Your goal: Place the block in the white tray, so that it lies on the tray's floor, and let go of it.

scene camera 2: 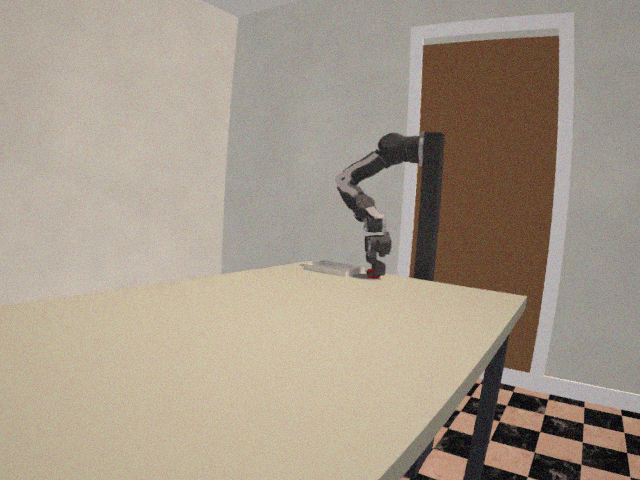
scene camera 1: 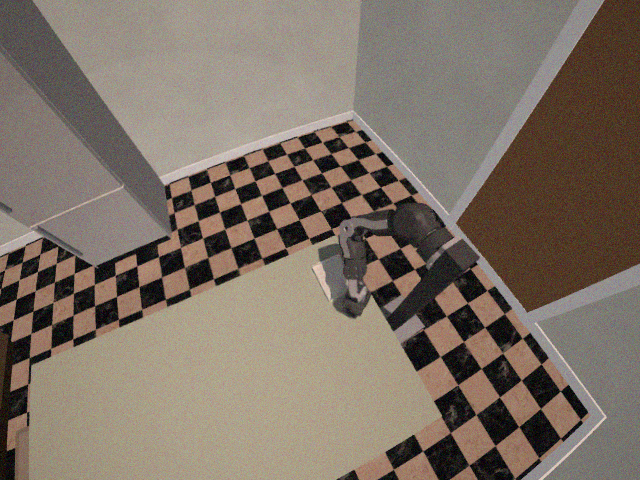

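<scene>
The red block (scene camera 2: 372,275) is at the table top near the far edge, partly covered by the gripper's fingers in scene camera 2. It is hidden under the gripper in scene camera 1. My gripper (scene camera 1: 350,308) (scene camera 2: 375,273) points down and is shut on the red block, low at the table top. The white tray (scene camera 1: 322,280) (scene camera 2: 325,269) lies close beside the gripper, to its left in scene camera 2. In scene camera 1 the arm and its shadow cover part of the tray. The block is outside the tray.
The pale table top (scene camera 1: 206,372) (scene camera 2: 232,351) carries the tray and ends close behind the gripper. The arm's dark post (scene camera 1: 434,284) (scene camera 2: 431,206) stands beyond the table's edge. A grey cabinet (scene camera 1: 129,222) and a brown door (scene camera 1: 568,180) (scene camera 2: 491,180) stand away from the table.
</scene>
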